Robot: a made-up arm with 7 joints.
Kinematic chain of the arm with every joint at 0, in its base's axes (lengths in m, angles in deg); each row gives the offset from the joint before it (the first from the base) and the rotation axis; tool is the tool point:
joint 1: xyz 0 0 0.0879 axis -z
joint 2: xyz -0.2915 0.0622 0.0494 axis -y
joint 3: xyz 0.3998 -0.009 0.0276 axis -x
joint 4: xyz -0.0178 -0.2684 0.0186 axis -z
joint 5: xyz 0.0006 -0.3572 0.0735 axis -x
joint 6: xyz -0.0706 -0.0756 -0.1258 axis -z
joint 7: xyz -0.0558 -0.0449 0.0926 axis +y
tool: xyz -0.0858 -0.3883 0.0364
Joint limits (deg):
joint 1: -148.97..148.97
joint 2: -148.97..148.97
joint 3: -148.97..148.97
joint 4: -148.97..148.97
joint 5: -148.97..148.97
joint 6: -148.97..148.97
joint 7: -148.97..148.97
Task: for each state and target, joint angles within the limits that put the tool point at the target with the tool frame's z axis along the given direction. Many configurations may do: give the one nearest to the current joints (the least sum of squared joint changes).
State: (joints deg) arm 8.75 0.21 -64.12 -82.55 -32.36 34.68 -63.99
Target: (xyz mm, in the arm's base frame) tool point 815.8 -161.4 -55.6 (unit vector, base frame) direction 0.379 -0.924 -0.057
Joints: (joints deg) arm 11.04 20.93 -51.57 -94.38 -53.71 10.85 -49.71
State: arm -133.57 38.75 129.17 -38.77 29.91 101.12 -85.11
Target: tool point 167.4 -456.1 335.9 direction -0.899 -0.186 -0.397
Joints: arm -148.97 30.27 122.00 7.03 -16.05 123.44 -39.30
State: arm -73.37 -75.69 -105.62 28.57 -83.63 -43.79 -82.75
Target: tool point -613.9 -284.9 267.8 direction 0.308 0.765 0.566
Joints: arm -81.19 -85.52 -116.69 84.73 -60.28 -24.06 -74.84
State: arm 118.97 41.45 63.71 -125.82 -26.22 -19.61 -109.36
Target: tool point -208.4 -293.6 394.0 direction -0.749 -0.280 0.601
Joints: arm 107.40 56.95 68.54 -148.97 -42.58 -39.71 -105.93
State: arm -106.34 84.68 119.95 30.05 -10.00 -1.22 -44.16
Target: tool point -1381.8 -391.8 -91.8 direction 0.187 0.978 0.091
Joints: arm -57.01 131.34 122.72 -14.02 36.53 1.40 -24.87
